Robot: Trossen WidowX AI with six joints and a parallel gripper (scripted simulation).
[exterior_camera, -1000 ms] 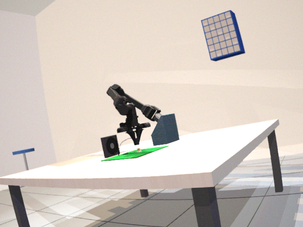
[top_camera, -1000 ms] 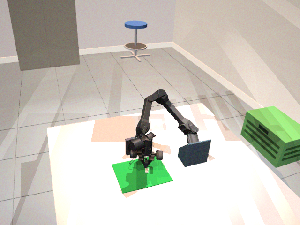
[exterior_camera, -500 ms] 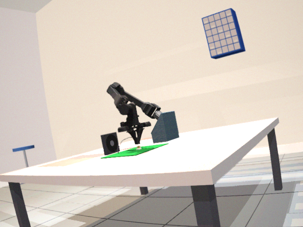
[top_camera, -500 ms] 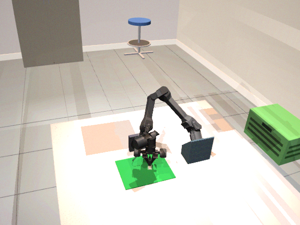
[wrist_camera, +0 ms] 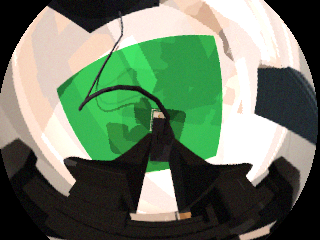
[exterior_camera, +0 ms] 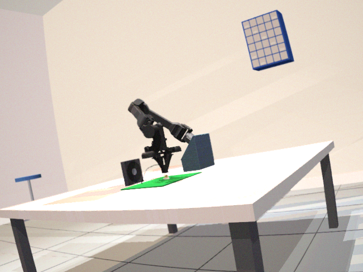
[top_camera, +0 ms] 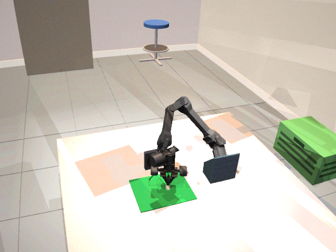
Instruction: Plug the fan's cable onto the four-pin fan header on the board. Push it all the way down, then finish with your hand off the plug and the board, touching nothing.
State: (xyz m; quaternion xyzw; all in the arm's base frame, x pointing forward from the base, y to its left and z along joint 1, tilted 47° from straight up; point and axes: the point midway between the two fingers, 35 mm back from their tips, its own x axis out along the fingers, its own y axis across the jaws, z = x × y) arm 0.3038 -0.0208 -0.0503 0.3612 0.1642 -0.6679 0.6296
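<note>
My gripper tip is now 1 cm below the dark plug. Also, from my gripper tip: green board: 3 cm ahead, 6 cm below; then pale four-pin header: 4 cm below; then black fan: 3 cm ahead, 19 cm to the right, 2 cm above.
</note>
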